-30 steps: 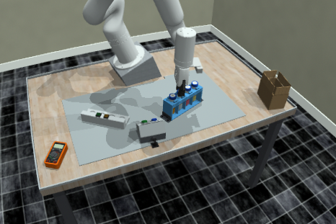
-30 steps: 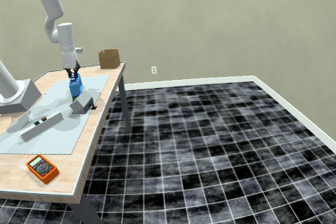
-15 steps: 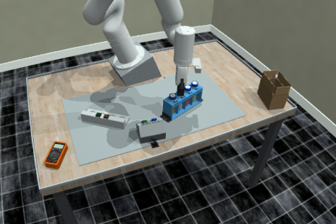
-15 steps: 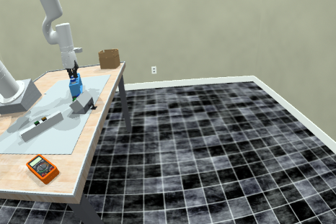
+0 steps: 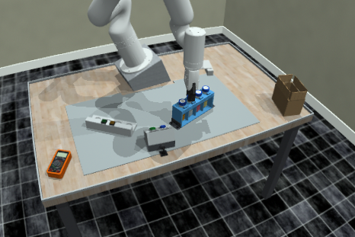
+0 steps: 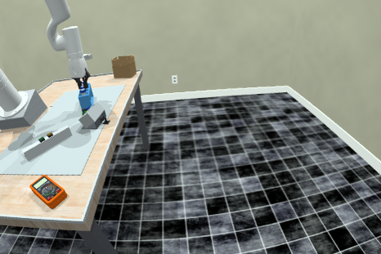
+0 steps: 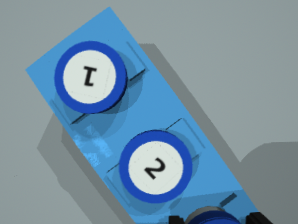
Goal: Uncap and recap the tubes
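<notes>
My gripper is now 50 mm to the left of the blue-and-white cap, 20 mm short of it and 20 mm above it. Round my hand: green key (210 mm to the right, 90 mm ahead, 60 mm below); blue key (170 mm to the right, 90 mm ahead, 60 mm below); key housing (190 mm to the right, 110 mm ahead, 80 mm below).
</notes>
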